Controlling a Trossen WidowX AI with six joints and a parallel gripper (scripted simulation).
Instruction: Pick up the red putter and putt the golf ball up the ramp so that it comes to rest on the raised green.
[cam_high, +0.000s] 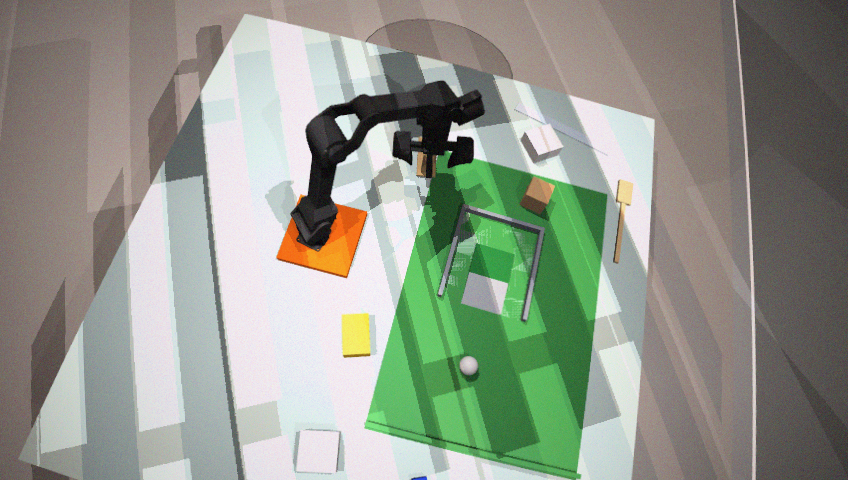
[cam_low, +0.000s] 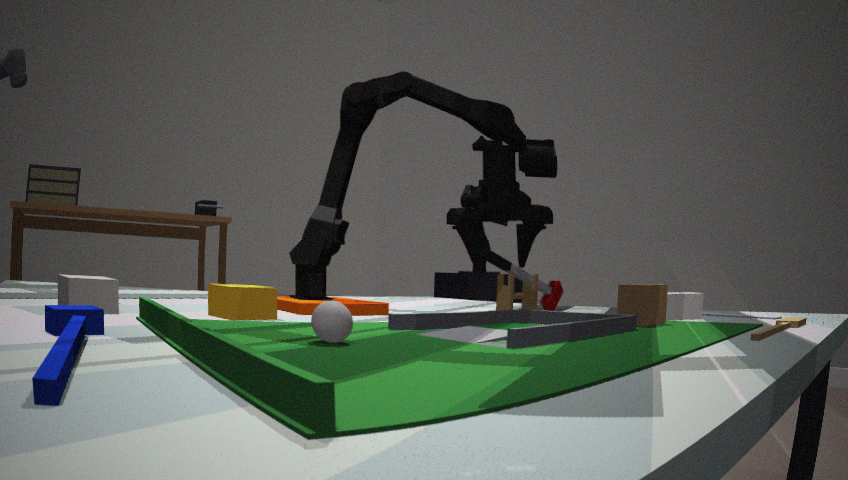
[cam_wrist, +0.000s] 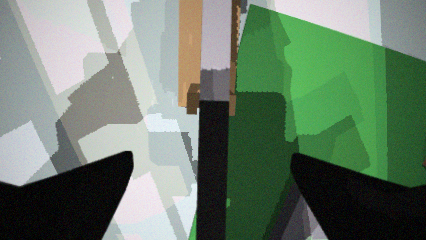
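Right now my gripper tip is 7 cm to the right of the wooden stand, 5 cm above it and 3 cm past it. The rest, counted from my gripper tip: tan block 28 cm ahead, 9 cm to the left, 5 cm below; then yellow block 44 cm to the right, 6 cm below, 3 cm ahead; then red putter 9 cm to the left, 5 cm behind, 2 cm below.
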